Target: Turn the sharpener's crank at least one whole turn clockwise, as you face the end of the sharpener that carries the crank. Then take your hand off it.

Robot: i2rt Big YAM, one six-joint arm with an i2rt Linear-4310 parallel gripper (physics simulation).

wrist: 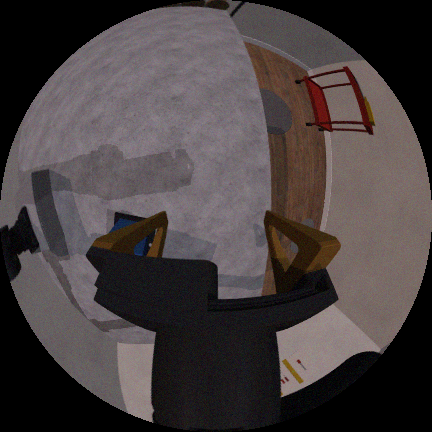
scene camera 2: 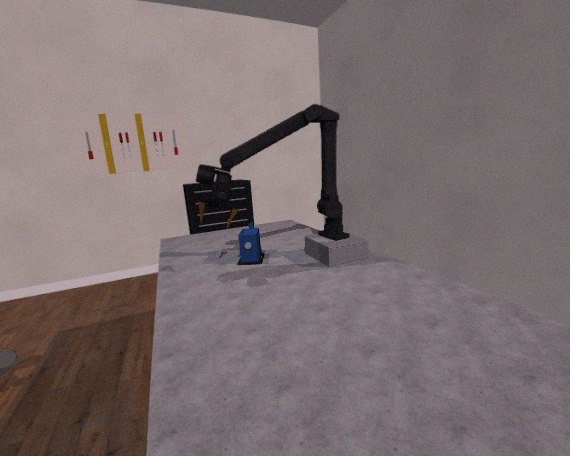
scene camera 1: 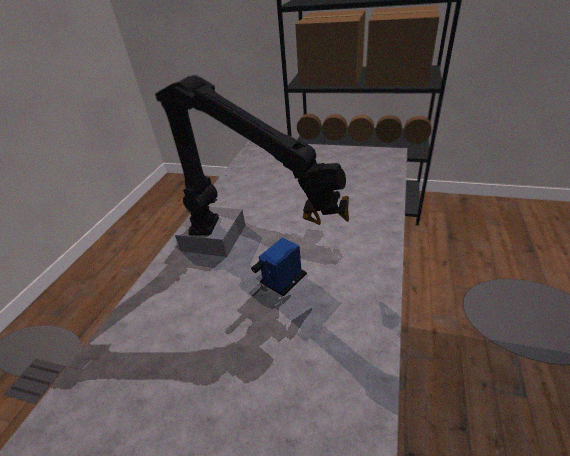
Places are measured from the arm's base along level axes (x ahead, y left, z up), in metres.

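Pixels of known places: gripper, fingertip midpoint: [wrist: 215,215] [scene camera 2: 214,226] [scene camera 1: 334,221]; arm's base, link origin: [scene camera 2: 333,236] [scene camera 1: 204,225].
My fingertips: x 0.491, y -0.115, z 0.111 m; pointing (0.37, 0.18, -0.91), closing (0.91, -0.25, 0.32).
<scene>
For each thing: its top centre in the pictures, then the offset to it from my fingertips. "spot": a spot on its surface instead. Level surfaces: height alone.
- table, surface height: dz -0.192 m
- crank's dark grip, top centre: [scene camera 1: 257,264] dy -0.155, dx -0.226, dz -0.044 m
- pale round spot, surface spot: [scene camera 2: 248,245] spot: dy -0.017, dx -0.138, dz -0.108 m
The sharpener [scene camera 1: 282,265] [scene camera 2: 250,246] [wrist: 125,224] is a blue box on a dark base plate, upright on the table [scene camera 1: 310,415] [scene camera 2: 350,350]. Its crank's dark grip [scene camera 1: 257,267] sticks out near the top of the end facing scene camera 1. A pale round spot [scene camera 2: 248,245] is on the end facing scene camera 2. In the wrist view one finger partly covers the sharpener, and the crank cannot be made out. My gripper [scene camera 1: 330,219] [scene camera 2: 215,224] [wrist: 215,215] is open and empty, above and beyond the sharpener as seen in scene camera 1, apart from sharpener and crank.
The arm stands on a grey block [scene camera 1: 200,246] [scene camera 2: 317,251] beside the sharpener. A black shelf rack [scene camera 1: 284,80] with boxes and round wooden pieces stands behind the table's far end. In the wrist view a red cart [wrist: 317,102] stands on the floor past the table edge.
</scene>
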